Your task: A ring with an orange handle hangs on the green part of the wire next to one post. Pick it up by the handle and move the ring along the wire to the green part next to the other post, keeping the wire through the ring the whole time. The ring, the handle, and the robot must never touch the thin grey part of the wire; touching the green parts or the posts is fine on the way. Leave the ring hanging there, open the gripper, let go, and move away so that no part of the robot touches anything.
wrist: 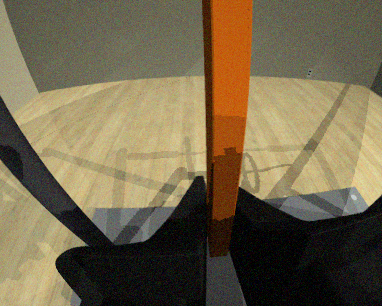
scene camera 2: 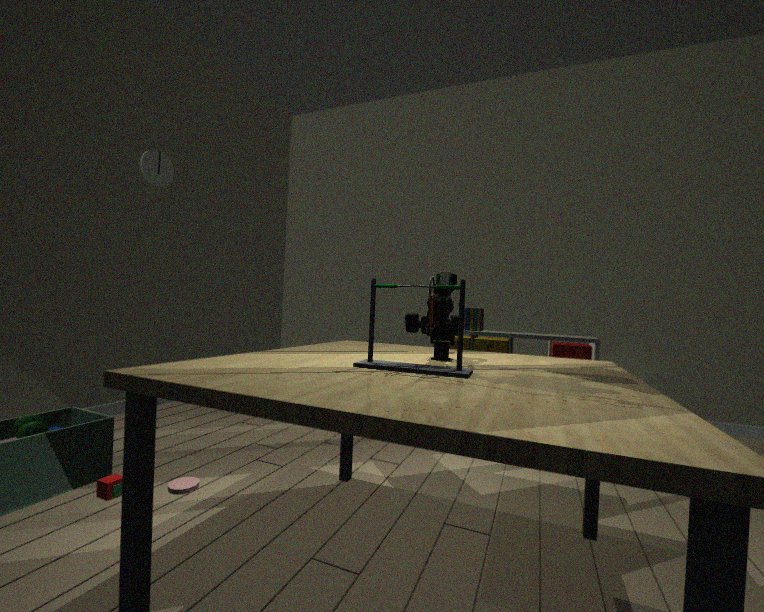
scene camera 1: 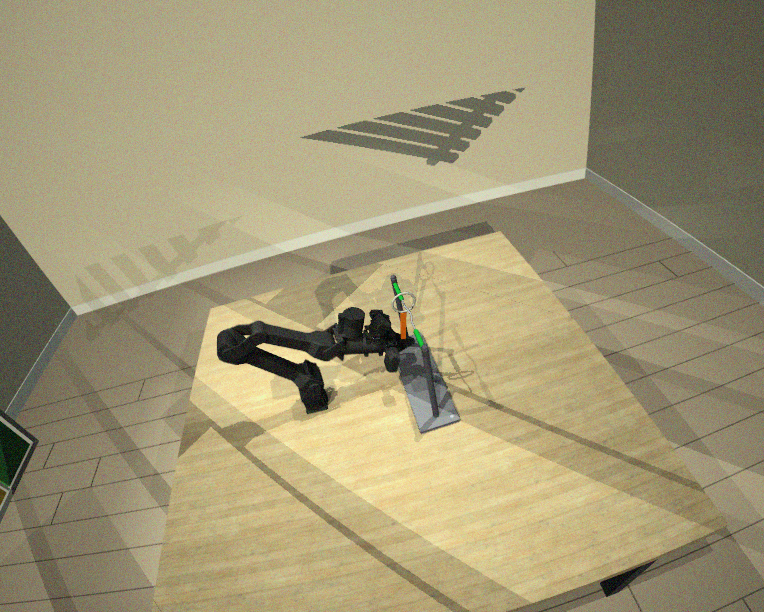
Labels:
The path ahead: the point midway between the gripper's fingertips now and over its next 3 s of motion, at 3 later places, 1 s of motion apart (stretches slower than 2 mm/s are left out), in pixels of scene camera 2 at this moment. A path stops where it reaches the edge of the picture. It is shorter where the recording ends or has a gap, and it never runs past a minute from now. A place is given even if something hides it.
My gripper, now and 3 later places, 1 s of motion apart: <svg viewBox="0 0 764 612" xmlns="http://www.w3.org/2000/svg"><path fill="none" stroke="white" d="M428 334L438 335L440 341L443 334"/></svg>

